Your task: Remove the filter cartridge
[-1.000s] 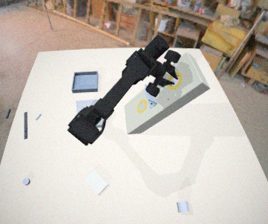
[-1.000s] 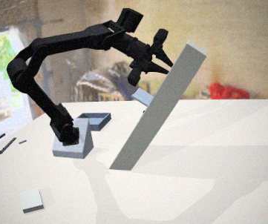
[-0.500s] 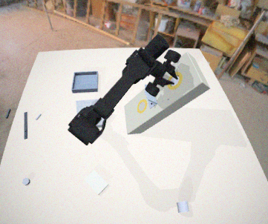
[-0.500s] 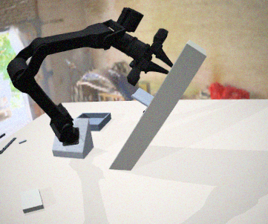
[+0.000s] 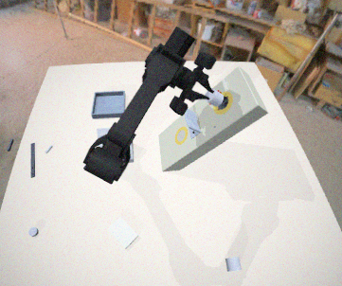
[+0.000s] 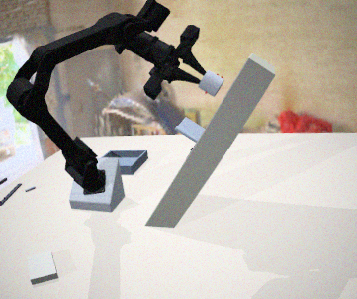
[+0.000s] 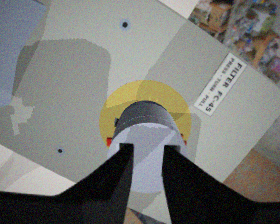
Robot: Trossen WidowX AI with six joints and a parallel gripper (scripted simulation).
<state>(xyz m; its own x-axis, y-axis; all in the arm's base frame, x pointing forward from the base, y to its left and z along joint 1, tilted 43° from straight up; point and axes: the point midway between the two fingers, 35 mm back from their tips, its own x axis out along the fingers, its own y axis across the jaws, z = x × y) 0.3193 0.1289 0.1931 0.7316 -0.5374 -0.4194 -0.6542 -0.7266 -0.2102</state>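
My gripper tip is now 330 mm to the right of the tray, 330 mm past it and 300 mm above it. Also, from my gripper tip: small disc: 660 mm behind, 300 mm below, 210 mm to the right; pale square: 350 mm behind, 300 mm below, 270 mm to the right; round filter cartridge: 10 mm below, 10 mm ahead.
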